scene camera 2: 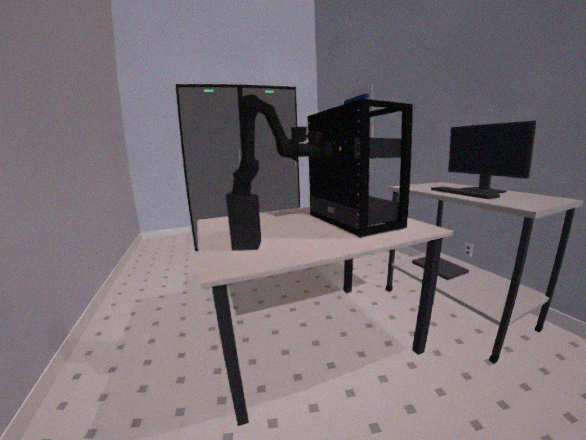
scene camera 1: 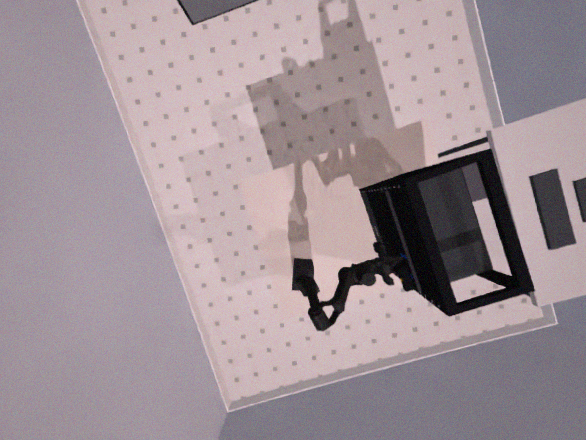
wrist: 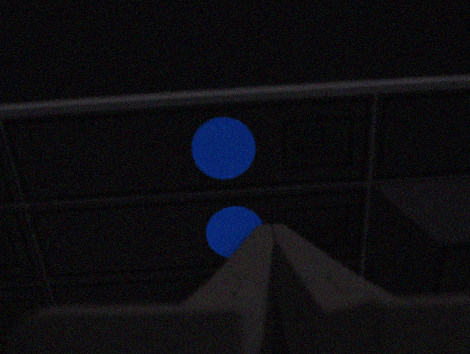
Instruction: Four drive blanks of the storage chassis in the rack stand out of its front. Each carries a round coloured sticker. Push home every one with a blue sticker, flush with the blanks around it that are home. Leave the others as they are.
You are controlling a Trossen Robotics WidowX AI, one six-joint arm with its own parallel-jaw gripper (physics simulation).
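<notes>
In the wrist view, a drive blank [wrist: 125, 165] with a round blue sticker [wrist: 223, 148] is in the row under a pale rail. Below it is a second blank [wrist: 125, 235] with a blue sticker [wrist: 230, 231], partly covered by my left finger. How far these two stand out is too dark to tell. My gripper [wrist: 270, 237] is shut and empty, its tips over the lower blank, right of its sticker; contact is unclear. Right of the divider, a blank [wrist: 425, 210] stands out, showing its paler top face; its sticker is not visible. In scene camera 2, a yellow sticker [scene camera 2: 340, 148] shows near a blue one [scene camera 2: 345, 142].
The black rack [scene camera 1: 507, 220] [scene camera 2: 364, 200] stands on the table [scene camera 2: 280, 260], with a blue item [scene camera 2: 356, 99] on top. A side desk [scene camera 2: 500, 200] with a monitor [scene camera 2: 492, 149] and keyboard [scene camera 2: 462, 192] is to the right. Dark cabinets [scene camera 2: 210, 160] stand behind the arm.
</notes>
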